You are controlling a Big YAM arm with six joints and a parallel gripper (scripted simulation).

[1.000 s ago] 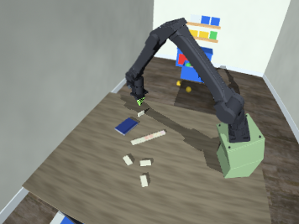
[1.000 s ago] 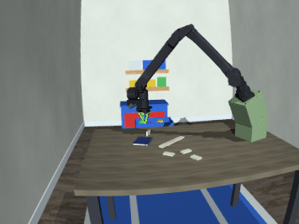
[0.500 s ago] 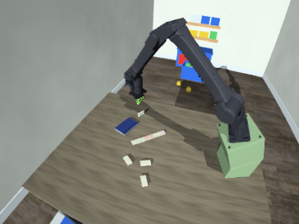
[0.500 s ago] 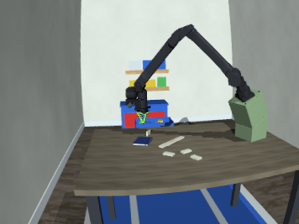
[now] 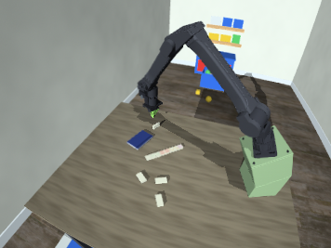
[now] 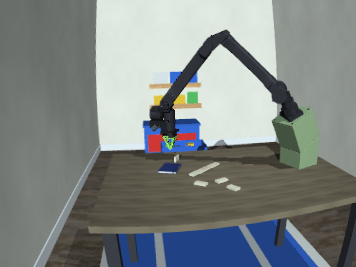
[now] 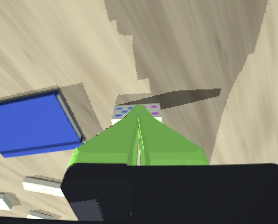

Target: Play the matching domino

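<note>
The domino lies 50 mm below my hand, 30 mm behind it and 20 mm to the left of it.
</note>
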